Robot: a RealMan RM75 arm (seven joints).
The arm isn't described. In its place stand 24 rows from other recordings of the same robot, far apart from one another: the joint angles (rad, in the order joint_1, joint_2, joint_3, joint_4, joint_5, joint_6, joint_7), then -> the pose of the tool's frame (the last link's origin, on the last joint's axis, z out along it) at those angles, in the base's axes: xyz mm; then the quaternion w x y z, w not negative.
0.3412, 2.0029, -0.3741, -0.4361, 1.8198, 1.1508, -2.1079 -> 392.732 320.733 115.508 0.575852 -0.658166 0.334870 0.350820
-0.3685, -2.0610, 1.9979, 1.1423, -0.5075, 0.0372, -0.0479 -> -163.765 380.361 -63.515 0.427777 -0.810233 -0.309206 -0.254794
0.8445, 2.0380, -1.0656, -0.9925, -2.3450, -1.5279, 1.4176 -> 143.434 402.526 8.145 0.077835 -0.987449 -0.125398 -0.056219
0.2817, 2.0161, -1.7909, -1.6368, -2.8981, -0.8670, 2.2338 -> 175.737 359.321 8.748 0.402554 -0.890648 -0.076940 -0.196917
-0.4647, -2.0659, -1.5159, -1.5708, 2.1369, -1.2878, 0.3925 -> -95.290 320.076 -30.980 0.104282 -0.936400 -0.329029 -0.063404
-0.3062, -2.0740, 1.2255, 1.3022, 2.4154, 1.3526, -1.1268 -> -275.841 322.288 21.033 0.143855 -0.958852 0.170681 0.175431
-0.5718, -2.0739, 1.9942, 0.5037, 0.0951, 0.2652, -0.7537 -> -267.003 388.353 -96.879 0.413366 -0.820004 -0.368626 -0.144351
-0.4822, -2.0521, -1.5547, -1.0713, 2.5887, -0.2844, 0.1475 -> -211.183 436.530 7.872 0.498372 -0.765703 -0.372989 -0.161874
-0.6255, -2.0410, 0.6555, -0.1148, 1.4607, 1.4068, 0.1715 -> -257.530 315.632 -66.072 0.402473 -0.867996 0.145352 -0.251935
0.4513, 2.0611, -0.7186, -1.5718, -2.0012, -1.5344, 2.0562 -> 178.163 353.251 158.796 0.334614 -0.900027 0.199052 0.195864
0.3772, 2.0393, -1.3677, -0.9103, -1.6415, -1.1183, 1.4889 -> 236.590 342.930 -29.090 0.189349 -0.953607 0.164187 0.166803
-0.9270, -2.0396, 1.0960, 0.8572, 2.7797, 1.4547, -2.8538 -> -190.725 416.903 6.108 0.221447 -0.802982 -0.525968 0.171867
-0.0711, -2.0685, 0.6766, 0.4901, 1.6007, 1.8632, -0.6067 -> -332.369 178.910 22.402 0.322640 -0.870388 -0.057993 -0.367375
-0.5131, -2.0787, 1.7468, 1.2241, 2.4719, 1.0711, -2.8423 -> -184.494 346.661 -77.926 0.211292 -0.896285 -0.380251 0.086244
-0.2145, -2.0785, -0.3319, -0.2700, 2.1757, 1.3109, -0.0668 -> -324.798 228.926 -74.286 0.502739 -0.784966 -0.205767 -0.297895
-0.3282, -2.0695, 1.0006, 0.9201, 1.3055, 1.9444, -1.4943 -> -193.083 269.857 59.657 0.014000 -0.872078 -0.077721 -0.482952
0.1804, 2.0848, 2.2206, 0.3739, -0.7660, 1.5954, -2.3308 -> 327.978 260.391 60.188 0.497583 -0.675679 0.197681 0.506745
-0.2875, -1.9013, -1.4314, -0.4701, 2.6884, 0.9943, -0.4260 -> -361.408 349.404 109.533 0.660790 -0.574206 -0.286709 -0.389156
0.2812, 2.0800, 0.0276, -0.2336, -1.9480, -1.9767, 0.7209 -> 310.958 218.143 30.108 0.370946 -0.761952 0.134741 0.513490
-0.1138, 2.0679, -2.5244, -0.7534, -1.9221, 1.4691, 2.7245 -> 325.711 183.637 -11.125 0.769685 -0.527679 0.245290 0.262626
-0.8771, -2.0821, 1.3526, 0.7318, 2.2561, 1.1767, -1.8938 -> -157.275 399.065 -74.857 0.091086 -0.987111 -0.110426 0.071561
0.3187, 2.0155, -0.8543, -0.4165, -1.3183, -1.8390, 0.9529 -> 276.308 264.545 37.300 0.226544 -0.836648 0.105894 0.487323
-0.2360, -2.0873, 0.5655, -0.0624, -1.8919, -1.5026, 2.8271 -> -351.155 220.213 -36.018 0.508546 -0.756960 -0.235365 -0.336149
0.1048, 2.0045, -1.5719, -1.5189, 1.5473, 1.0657, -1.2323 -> 164.817 297.887 10.982 0.190554 -0.934028 0.185373 0.238572
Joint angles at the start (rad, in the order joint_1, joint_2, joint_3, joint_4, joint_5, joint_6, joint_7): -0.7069 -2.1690 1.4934 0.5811 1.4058 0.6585 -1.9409
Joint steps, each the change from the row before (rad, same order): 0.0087 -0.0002 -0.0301 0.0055 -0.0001 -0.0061 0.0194; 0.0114 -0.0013 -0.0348 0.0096 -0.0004 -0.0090 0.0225; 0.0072 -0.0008 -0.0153 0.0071 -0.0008 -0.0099 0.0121; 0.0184 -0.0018 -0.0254 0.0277 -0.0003 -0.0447 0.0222; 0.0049 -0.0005 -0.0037 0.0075 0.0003 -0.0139 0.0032; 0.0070 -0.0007 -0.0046 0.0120 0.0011 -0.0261 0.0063; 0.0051 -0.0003 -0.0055 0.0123 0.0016 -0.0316 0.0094; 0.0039 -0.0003 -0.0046 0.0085 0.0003 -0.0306 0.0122; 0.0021 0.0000 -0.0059 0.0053 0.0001 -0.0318 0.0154; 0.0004 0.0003 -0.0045 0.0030 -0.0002 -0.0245 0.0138; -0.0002 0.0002 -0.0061 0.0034 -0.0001 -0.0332 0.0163
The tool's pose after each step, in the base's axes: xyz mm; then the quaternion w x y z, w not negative. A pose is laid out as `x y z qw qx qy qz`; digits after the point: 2 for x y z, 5 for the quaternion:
-171.49 404.62 -105.29 0.21368 -0.83674 -0.43989 -0.24640
-175.65 408.48 -98.23 0.22968 -0.82954 -0.44013 -0.25573
-178.20 410.59 -94.39 0.24020 -0.82545 -0.43984 -0.25977
-183.85 416.94 -84.07 0.27285 -0.81419 -0.43753 -0.26686
-185.42 418.38 -81.65 0.28142 -0.81102 -0.43744 -0.26778
-187.97 420.94 -77.67 0.29668 -0.80603 -0.43636 -0.26810
-190.44 424.38 -72.85 0.31493 -0.80073 -0.43364 -0.26759
-193.25 427.34 -68.69 0.33226 -0.79588 -0.43080 -0.26569
-196.51 430.42 -64.48 0.35031 -0.79097 -0.42756 -0.26239
-198.88 432.85 -61.22 0.36419 -0.78755 -0.42424 -0.25914
-201.96 436.03 -56.90 0.38230 -0.78229 -0.42070 -0.25472

